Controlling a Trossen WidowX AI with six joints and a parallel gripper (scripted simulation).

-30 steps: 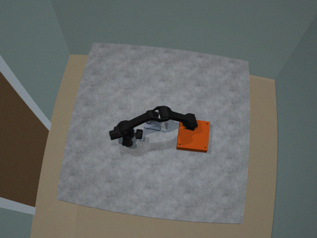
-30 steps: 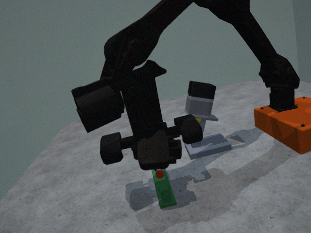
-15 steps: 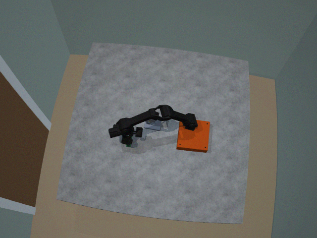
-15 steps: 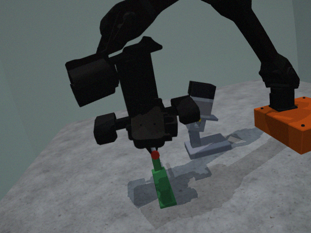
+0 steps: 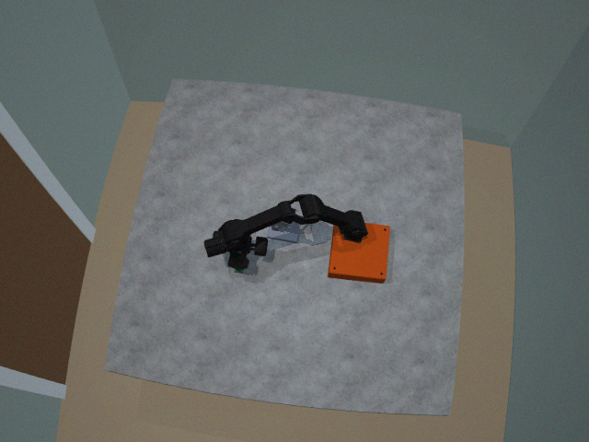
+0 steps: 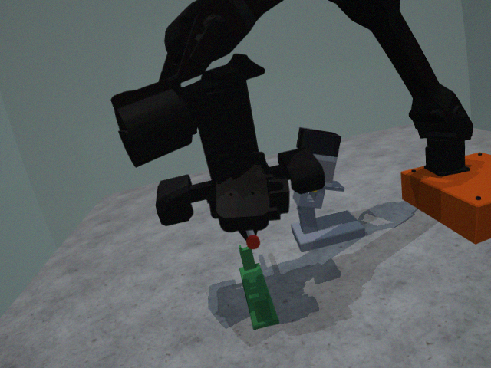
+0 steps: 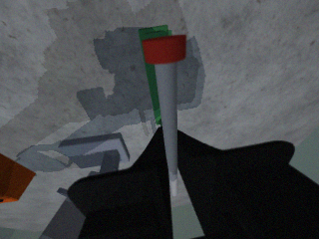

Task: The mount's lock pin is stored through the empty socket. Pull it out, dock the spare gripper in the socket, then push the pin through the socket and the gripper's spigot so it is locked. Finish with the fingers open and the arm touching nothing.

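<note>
Now: the green cradle 60 mm below my gripper tip, 10 mm to the left of it and 10 mm ahead of it. Round my gripper tip: spare gripper (120 mm to the right, 110 mm behind, 40 mm above); grey mount (120 mm to the right, 110 mm behind, 30 mm below).
</note>
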